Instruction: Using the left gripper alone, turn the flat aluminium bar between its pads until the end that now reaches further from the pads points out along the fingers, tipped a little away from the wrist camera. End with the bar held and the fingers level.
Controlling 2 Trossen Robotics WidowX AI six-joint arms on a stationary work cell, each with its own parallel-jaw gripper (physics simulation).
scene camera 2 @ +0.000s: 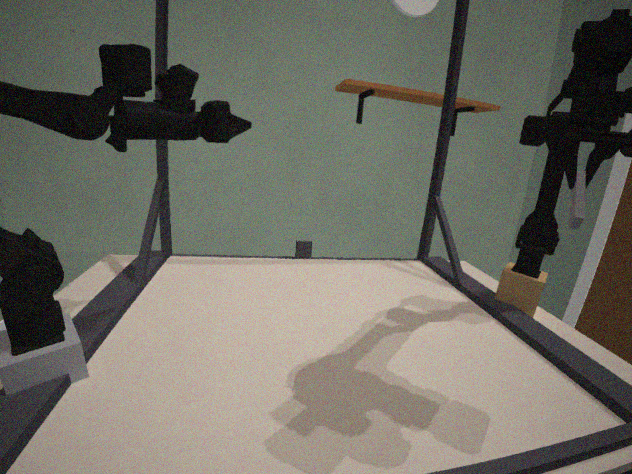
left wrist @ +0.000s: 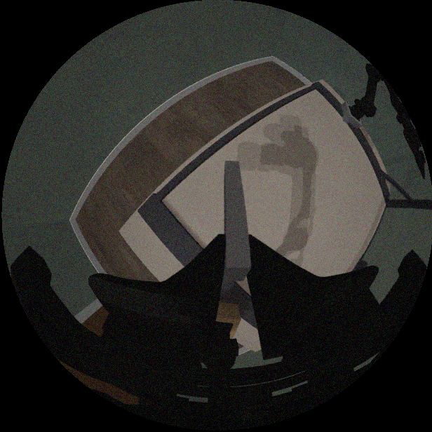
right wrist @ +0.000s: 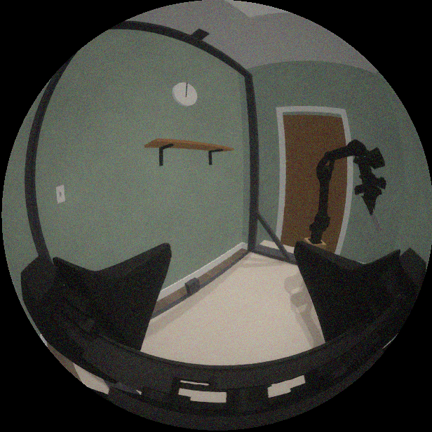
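Note:
The flat aluminium bar is grey and held between the pads of my left gripper. In scene camera 2 my left fingers point down at the right, and the bar's long end reaches down beyond them, nearly in line with them. In the left wrist view the bar runs up the picture past the fingertips, narrowing towards its far end, with its short near end low between the fingers. Its exact tilt is hard to tell. My right gripper is wide open and empty, at the left in scene camera 2.
The pale table top lies below both grippers, with arm shadows on it. Dark frame posts stand at its back corners. A wooden shelf is on the green wall.

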